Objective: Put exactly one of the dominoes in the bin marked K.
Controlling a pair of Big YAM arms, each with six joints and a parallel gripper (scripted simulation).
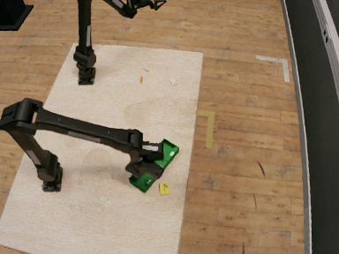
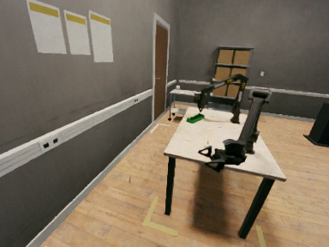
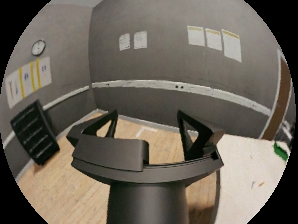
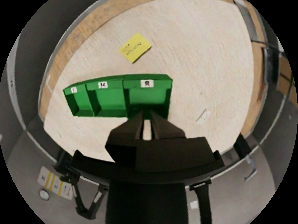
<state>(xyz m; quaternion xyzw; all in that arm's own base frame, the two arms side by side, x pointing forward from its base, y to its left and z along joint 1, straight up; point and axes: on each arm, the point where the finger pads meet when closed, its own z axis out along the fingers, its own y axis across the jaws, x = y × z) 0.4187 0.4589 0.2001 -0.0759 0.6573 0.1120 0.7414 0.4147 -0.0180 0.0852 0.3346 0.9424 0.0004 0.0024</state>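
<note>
Right now the green bin is 7 cm to the left of my right hand, 6 cm below it and 4 cm ahead of it.
</note>
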